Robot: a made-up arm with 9 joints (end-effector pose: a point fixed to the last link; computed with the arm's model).
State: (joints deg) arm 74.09 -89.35 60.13 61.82 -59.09 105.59 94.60 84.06 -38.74
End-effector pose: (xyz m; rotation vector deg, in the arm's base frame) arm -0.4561 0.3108 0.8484 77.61 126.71 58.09
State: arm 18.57 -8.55 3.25 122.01 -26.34 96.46 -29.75 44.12 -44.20
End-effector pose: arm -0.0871 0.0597 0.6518 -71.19 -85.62 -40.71
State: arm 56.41 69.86 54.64 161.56 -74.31 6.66 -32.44 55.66 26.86
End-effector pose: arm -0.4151 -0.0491 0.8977 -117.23 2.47 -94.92
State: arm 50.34 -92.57 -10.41 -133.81 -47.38 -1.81 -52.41 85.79 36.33
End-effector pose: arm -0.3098 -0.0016 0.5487 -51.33 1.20 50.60
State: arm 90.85 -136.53 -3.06 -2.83 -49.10 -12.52 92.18 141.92 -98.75
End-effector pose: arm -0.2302 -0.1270 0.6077 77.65 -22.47 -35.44
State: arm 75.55 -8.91 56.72 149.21 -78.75 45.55 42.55 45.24 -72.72
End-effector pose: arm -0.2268 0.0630 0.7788 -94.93 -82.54 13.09
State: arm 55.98 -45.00 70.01 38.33 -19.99 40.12 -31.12 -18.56 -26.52
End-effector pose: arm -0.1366 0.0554 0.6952 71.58 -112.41 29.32
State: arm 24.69 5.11 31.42 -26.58 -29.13 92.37 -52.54 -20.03 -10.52
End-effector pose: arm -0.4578 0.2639 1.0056 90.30 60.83 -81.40
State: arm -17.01 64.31 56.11 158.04 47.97 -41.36 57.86 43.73 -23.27
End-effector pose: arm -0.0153 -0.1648 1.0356 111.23 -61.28 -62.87
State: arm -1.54 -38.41 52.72 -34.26 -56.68 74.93 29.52 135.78 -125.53
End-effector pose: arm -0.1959 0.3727 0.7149 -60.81 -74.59 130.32
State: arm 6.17 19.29 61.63 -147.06 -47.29 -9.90 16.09 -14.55 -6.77
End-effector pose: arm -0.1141 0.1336 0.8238 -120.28 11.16 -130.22
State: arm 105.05 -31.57 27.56 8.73 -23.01 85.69 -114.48 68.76 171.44
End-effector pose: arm -0.7868 -0.4034 0.6956 53.63 -102.25 18.17
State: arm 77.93 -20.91 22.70 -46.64 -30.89 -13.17 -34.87 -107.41 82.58
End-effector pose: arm -0.3619 -0.2192 0.6854 36.38 134.45 111.11
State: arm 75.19 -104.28 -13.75 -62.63 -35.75 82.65 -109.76 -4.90 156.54
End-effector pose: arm -0.8158 -0.0437 0.7428 -30.96 -106.49 -41.55
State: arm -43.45 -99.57 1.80 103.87 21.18 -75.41 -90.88 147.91 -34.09
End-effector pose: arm 0.2174 0.3311 0.6157 -20.19 -24.57 14.86
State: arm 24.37 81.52 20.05 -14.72 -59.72 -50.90 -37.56 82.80 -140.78
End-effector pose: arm -0.0382 -0.1388 0.7626 133.20 -69.67 97.40
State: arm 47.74 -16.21 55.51 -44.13 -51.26 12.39 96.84 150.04 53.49
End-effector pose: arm -0.5285 -0.0325 0.7503 18.78 -140.55 -5.64
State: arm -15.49 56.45 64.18 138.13 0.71 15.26 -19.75 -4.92 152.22
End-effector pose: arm -0.1593 -0.1088 0.8062 28.48 67.92 -135.84
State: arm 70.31 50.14 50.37 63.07 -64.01 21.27 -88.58 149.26 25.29
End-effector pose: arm -0.5219 -0.2966 0.9030 -168.11 51.65 -31.02
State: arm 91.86 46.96 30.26 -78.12 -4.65 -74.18 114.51 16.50 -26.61
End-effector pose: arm -0.4303 -0.3871 0.8318 -57.97 66.22 -82.87
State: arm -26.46 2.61 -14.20 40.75 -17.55 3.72 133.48 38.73 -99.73
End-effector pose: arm -0.0552 0.3016 0.8428 88.82 -23.60 124.62
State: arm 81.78 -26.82 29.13 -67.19 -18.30 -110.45 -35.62 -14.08 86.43
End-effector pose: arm -0.1538 -0.0143 0.9602 -53.62 -23.73 59.11
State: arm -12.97 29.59 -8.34 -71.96 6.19 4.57 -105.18 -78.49 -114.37
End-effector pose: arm -0.1224 0.3473 1.2483 89.87 -19.36 151.27
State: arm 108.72 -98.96 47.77 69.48 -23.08 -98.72 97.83 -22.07 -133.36
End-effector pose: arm -0.3867 -0.3423 0.6706 -37.72 -54.32 85.59
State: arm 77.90 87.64 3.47 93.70 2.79 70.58 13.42 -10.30 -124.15
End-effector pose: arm -0.3674 -0.2962 0.8499 111.13 -46.94 39.11
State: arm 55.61 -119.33 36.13 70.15 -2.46 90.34 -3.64 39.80 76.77
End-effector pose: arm -0.1056 0.1043 0.9946 31.98 -98.06 -27.14
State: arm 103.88 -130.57 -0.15 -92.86 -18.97 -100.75 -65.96 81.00 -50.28
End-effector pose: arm -0.1956 -0.1824 0.9291 27.04 170.83 12.97
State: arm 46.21 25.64 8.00 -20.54 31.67 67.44 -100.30 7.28 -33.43
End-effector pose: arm -0.6240 0.2238 1.0098 54.26 71.87 -91.81
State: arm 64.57 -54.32 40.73 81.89 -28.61 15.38 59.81 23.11 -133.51
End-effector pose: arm -0.2355 -0.0648 0.7088 64.95 60.64 -136.98
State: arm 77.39 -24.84 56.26 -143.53 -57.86 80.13 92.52 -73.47 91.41
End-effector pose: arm -0.2633 -0.2408 1.1277 10.87 -11.49 -61.84
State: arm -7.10 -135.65 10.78 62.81 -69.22 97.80 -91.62 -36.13 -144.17
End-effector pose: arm 0.4791 0.0048 0.9253 -9.59 5.12 44.63
